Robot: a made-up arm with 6 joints.
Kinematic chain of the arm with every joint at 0, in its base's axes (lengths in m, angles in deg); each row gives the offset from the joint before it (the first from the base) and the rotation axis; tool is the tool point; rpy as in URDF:
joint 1: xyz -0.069 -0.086 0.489 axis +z
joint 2: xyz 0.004 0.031 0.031 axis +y
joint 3: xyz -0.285 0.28 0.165 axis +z
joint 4: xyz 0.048 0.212 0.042 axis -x
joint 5: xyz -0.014 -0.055 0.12 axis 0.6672 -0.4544 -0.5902
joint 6: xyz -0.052 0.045 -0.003 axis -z
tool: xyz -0.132 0.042 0.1 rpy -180 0 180
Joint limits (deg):
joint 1: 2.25..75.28
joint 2: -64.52..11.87
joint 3: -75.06..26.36
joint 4: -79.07..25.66
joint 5: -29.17..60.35
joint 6: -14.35..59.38
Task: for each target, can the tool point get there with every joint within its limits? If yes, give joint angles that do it. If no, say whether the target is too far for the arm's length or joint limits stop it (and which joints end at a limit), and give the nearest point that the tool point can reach.
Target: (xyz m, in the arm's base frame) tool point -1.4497 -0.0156 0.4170
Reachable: no: too far | nearest point -0.9943 -0.0388 0.4508 | short by 0.457 m
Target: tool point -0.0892 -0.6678 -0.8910
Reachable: no: too far | nearest point -0.4220 -0.4125 0.2359 | short by 1.202 m
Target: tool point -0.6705 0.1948 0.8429
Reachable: yes | joints 37.96 -24.93 -52.36 2.10 2.05 14.68
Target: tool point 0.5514 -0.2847 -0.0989
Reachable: no: joint limits stop it (at a limit: joint 1, joint 2, joint 3, joint 4, joint 5, joint 6) | nearest point -0.3762 -0.3970 0.2603 | short by 1.001 m
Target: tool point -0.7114 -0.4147 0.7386
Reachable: yes | joints 67.87 -26.69 7.78 -37.69 -6.76 46.14
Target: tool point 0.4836 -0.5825 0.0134
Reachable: no: joint limits stop it (at a limit: joint 1, joint 2, joint 3, joint 4, joint 5, joint 6) | nearest point -0.3762 -0.3970 0.2603 | short by 0.914 m
